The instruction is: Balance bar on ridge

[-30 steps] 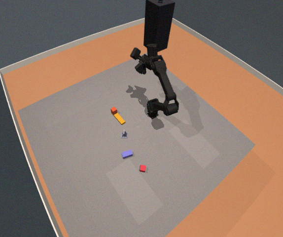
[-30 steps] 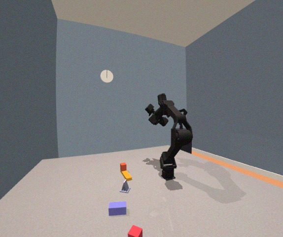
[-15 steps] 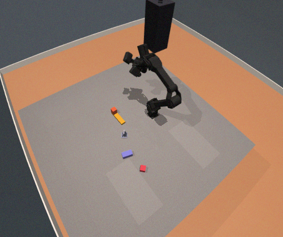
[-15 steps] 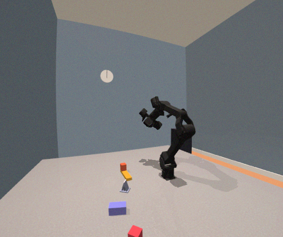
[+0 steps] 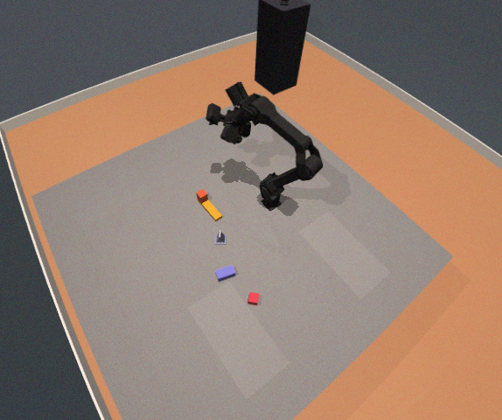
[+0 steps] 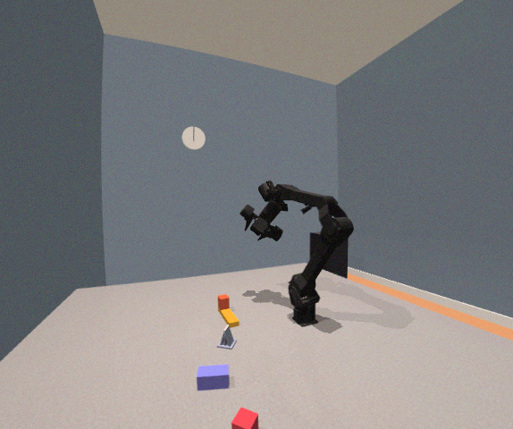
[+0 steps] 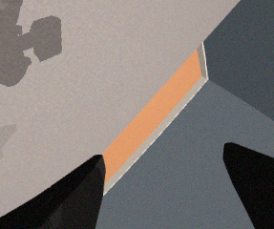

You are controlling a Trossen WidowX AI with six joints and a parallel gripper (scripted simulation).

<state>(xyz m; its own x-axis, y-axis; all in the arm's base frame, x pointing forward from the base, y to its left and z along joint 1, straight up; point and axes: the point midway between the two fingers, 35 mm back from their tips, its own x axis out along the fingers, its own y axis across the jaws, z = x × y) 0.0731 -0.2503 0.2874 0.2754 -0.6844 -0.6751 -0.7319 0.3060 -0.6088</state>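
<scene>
Now: gripper tip 15 cm short of the bar, 12 cm to the right of it and 24 cm above it. The rest, counted from my gripper tip: red cube 23 cm ahead, 56 cm to the left, 25 cm below; ridge 19 cm ahead, 30 cm to the left, 22 cm below; purple block 26 cm ahead, 43 cm to the left, 25 cm below.
</scene>
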